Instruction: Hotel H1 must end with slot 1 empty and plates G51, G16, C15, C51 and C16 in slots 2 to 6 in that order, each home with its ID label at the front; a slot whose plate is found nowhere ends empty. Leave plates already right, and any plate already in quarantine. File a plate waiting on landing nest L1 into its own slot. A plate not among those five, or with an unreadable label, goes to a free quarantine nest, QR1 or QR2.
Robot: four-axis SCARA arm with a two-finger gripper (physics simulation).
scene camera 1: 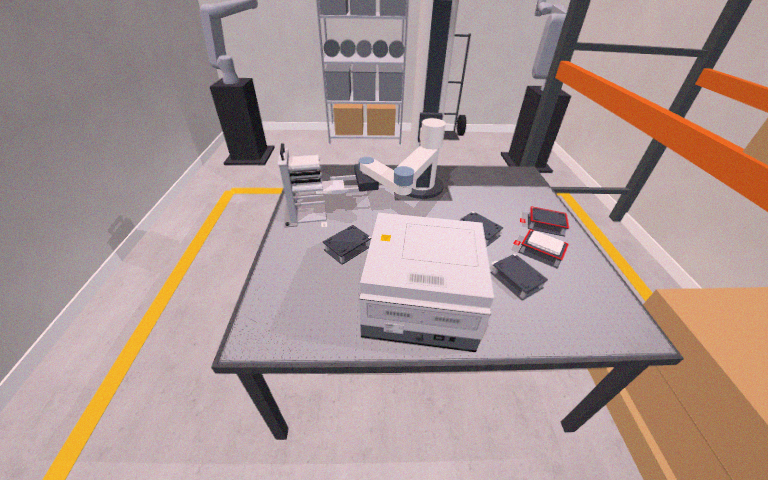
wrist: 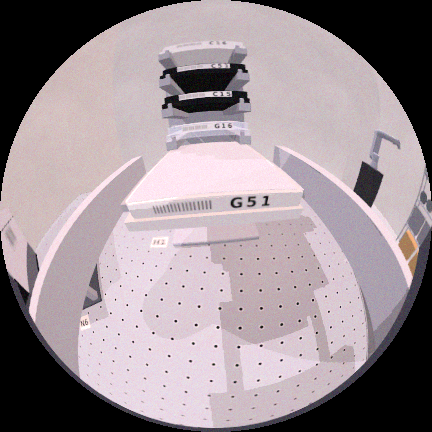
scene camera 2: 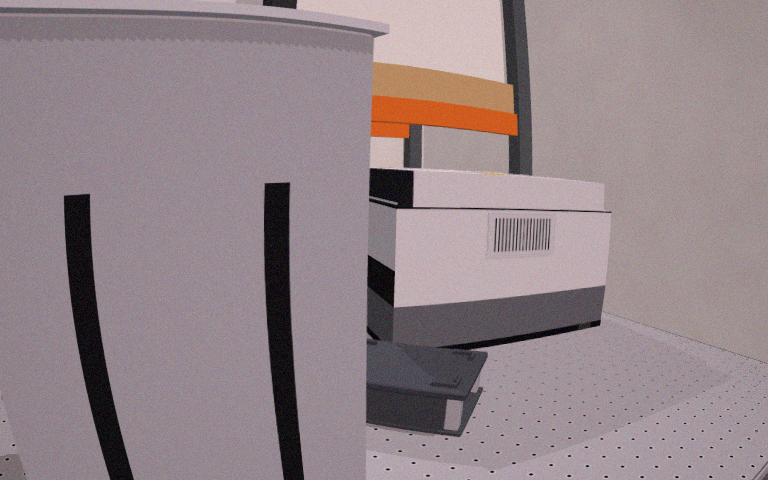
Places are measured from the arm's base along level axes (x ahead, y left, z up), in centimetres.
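Where they show: gripper, fingertip midpoint: (scene camera 1: 331,185) (wrist: 208,157); arm's base, link origin: (scene camera 1: 420,186).
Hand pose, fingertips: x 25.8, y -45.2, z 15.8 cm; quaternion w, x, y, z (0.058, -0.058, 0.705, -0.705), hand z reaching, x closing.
Each offset is from my fingertips to the top centre of the thing. "spot": to the spot under its first point.
My gripper (scene camera 1: 334,185) (wrist: 208,157) is shut on the white plate G51 {dz +0.1, dx +0.1, dy -0.5 cm} (wrist: 215,172), whose label faces the wrist camera. The plate, level, is held high above the table at the open side of the hotel (scene camera 1: 289,198). In the wrist view plates G16 {dz +2.6, dx +1.6, dy -10.5 cm} (wrist: 207,128), C15 {dz +6.2, dx +1.6, dy -10.5 cm} (wrist: 206,96), C51 {dz +9.7, dx +1.6, dy -10.5 cm} (wrist: 205,68) and C16 {dz +13.3, dx +1.6, dy -10.5 cm} (wrist: 202,46) sit one above another in the hotel, labels towards me, G16 lowest. G51 hides the slots below G16. Two red-edged quarantine nests stand at the right: the rear one {dz -8.9, dx +10.7, dy +100.8 cm} (scene camera 1: 548,217) shows a dark top, the nearer one bears a white plate {dz -8.1, dx +29.6, dy +91.0 cm} (scene camera 1: 545,242).
A large white instrument {dz +9.7, dx +54.0, dy +36.4 cm} (scene camera 1: 427,254) (scene camera 2: 498,249) stands mid-table. Dark nests stand left (scene camera 1: 347,243) and right (scene camera 1: 519,275) of it, and another {dz -8.5, dx +16.5, dy +66.6 cm} (scene camera 1: 484,227) behind it. A dark nest {dz -8.9, dx +26.8, dy +8.6 cm} (scene camera 2: 424,373) shows beside a large grey panel {spot: dz +11.2, dx +3.4, dy -19.7 cm} (scene camera 2: 186,141) that blocks the left of scene camera 2.
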